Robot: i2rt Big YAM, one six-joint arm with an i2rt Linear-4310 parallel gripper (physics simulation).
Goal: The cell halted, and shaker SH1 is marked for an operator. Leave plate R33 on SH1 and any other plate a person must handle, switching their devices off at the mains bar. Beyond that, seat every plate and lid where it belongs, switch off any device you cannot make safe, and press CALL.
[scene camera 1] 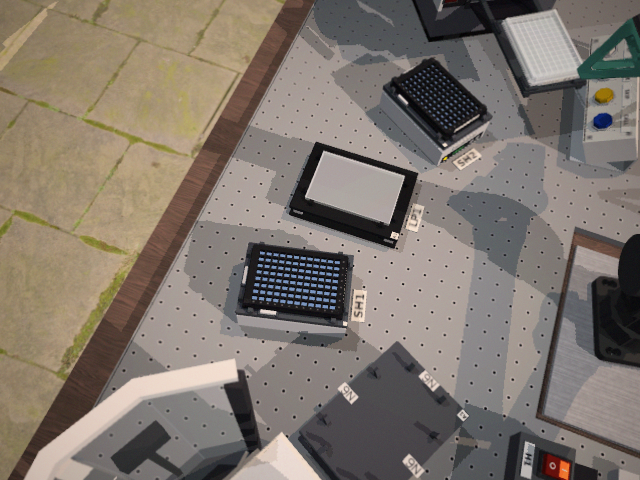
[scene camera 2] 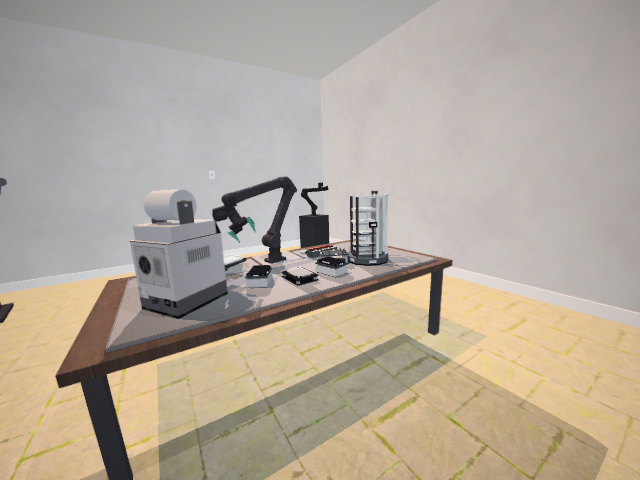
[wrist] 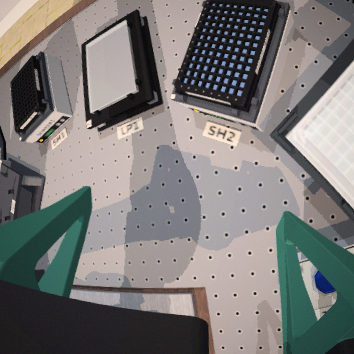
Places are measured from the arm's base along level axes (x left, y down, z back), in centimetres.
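Pixels of known places: gripper, fingertip midpoint: (scene camera 1: 585, 69) (scene camera 2: 247, 237) (wrist: 188, 209); arm's base, link origin: (scene camera 1: 624, 323) (scene camera 2: 275, 260).
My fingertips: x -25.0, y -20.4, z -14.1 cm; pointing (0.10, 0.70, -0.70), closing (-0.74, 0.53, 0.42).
Observation:
For each thing: its top centre in the pictures, then the offset to it from my fingertips. "spot": a spot on its surface instead.
- black plate with blue wells, top centre: (scene camera 1: 296, 278) (wrist: 22, 92) (scene camera 2: 331, 259) dx +30.4, dy +13.1, dz -31.5 cm
- similar black plate, top centre: (wrist: 224, 42) (scene camera 1: 439, 94) (scene camera 2: 259, 268) dx -3.6, dy +13.1, dz -16.0 cm
- shaker SH2, surface spot: (scene camera 1: 413, 126) spot: dx +0.4, dy +16.5, dz -18.9 cm
- flat grey panel, top centre: (scene camera 1: 355, 185) (wrist: 106, 63) (scene camera 2: 299, 271) dx +13.0, dy +16.3, dz -26.1 cm
- black LP1 holder, top centre: (scene camera 1: 355, 185) (wrist: 105, 63) (scene camera 2: 299, 271) dx +13.0, dy +16.1, dz -26.1 cm
- white plate, top centre: (scene camera 1: 546, 41) (scene camera 2: 228, 257) dx -12.5, dy +8.0, dz -1.9 cm
- lit orange-red switch, surface spot: (scene camera 1: 555, 466) spot: dx +46.8, dy +15.0, dz +2.2 cm
- dark N6 holder, top centre: (scene camera 1: 387, 420) (scene camera 2: 333, 249) dx +45.9, dy +12.4, dz -18.0 cm
- white-walled carousel, top centre: (scene camera 2: 367, 191) dx +62.3, dy -21.8, dz -31.1 cm
- tall pale machine with a roll, top centre: (scene camera 2: 171, 190) dx -36.5, dy -25.6, dz -12.6 cm
My gripper (wrist: 188, 209) (scene camera 2: 243, 233) is open and empty, above the pegboard in front of LP1 and SH2. A black plate with blue wells (scene camera 1: 297, 281) (wrist: 26, 95) sits on shaker SH1 (scene camera 1: 292, 322) (wrist: 59, 85). A similar black plate (scene camera 1: 439, 95) (wrist: 230, 50) sits on shaker SH2 (scene camera 1: 413, 126). A flat grey panel (scene camera 1: 355, 187) (wrist: 112, 67) lies on the black LP1 holder (scene camera 1: 336, 225). A white plate (scene camera 1: 542, 46) (wrist: 332, 125) rests on a dark tray. A lit orange-red switch (scene camera 1: 555, 466) is on the mains bar. A box carries yellow (scene camera 1: 603, 95) and blue (scene camera 1: 602, 121) (wrist: 325, 281) buttons; the CALL label is unreadable.
The dark N6 holder (scene camera 1: 382, 408) bears no plate in its visible part. A white-walled carousel (scene camera 1: 186, 377) (scene camera 2: 369, 227) stands at one table end, and a tall pale machine with a roll (scene camera 2: 178, 263) at the other. The arm's base (scene camera 1: 612, 320) (scene camera 2: 275, 257) stands opposite the shakers.

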